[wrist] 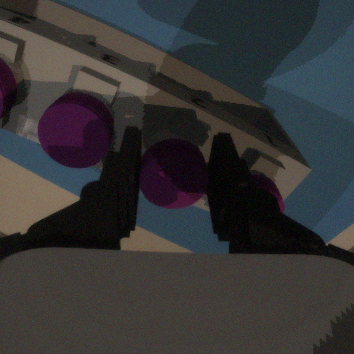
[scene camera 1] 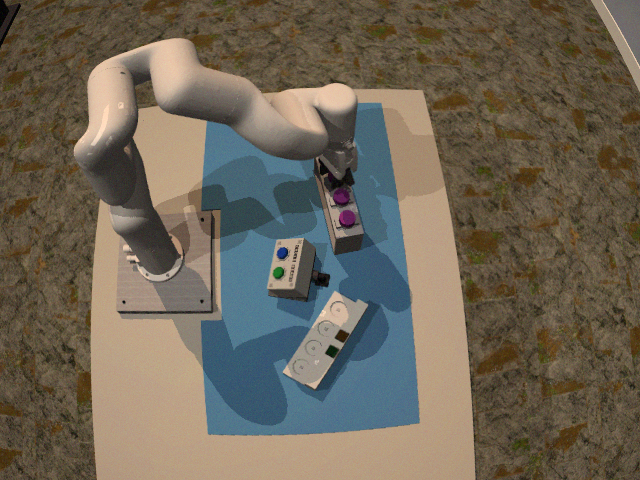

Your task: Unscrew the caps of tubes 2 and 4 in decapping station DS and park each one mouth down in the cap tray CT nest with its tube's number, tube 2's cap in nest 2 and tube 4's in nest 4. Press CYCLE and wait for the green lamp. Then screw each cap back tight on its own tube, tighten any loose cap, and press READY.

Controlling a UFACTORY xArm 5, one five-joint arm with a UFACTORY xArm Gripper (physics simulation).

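Places are measured from the arm's base along level axes (x right, y back, z down), in centimetres.
Pixels of known places: gripper, fingertip midpoint: [wrist: 174, 154] [scene camera 1: 332, 178]; arm's base, origin of the base link: [scene camera 1: 159, 257].
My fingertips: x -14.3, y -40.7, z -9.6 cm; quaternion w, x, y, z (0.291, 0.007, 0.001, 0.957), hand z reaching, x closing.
Note:
Ahead of a thing's pixels: the offset from my fingertips to its top centre. "pt": to the spot under its first point. Level surfaces: height alone.
My gripper [scene camera 1: 341, 180] [wrist: 174, 154] is shut on tube 2's purple cap @[dx -0.6, dy -0.8, dz -1.0 cm] [wrist: 173, 175] at the decapping station [scene camera 1: 348, 241] [wrist: 295, 172]. Whether this cap is turned loose does not show. In the wrist view, tube 3's cap @[dx +4.6, dy -1.9, dz -0.6 cm] [wrist: 75, 131] is left of the fingers, tube 4's cap @[pt dx +8.3, dy -1.8, dz -0.2 cm] [wrist: 6, 89] is at the left edge, and tube 1's cap [wrist: 270, 192] is partly behind the right finger. The scene view shows tube 3's cap @[pt dx +4.8, dy -1.8, dz -0.6 cm] [scene camera 1: 341, 196] and tube 4's cap @[pt dx +9.9, dy -2.6, dz -0.7 cm] [scene camera 1: 346, 218]. The pale cap tray @[pt dx +43.9, dy +5.5, dz +7.0 cm] [scene camera 1: 310, 383] has four round nests without caps.
A control box @[dx +17.9, dy +9.0, dz +3.1 cm] [scene camera 1: 303, 281] has a blue button @[dx +15.3, dy +10.7, dz +4.0 cm] [scene camera 1: 282, 252] and a green button @[dx +19.7, dy +11.6, dz +4.0 cm] [scene camera 1: 278, 272]; a black knob-like part @[pt dx +19.6, dy +2.6, dz +10.0 cm] [scene camera 1: 321, 279] sticks out towards the tray. Dark brown [scene camera 1: 342, 335] and dark green @[dx +36.8, dy +0.8, dz +6.1 cm] [scene camera 1: 331, 350] squares are on the tray. All stand on a blue mat @[dz +11.5 cm] [scene camera 1: 361, 408].

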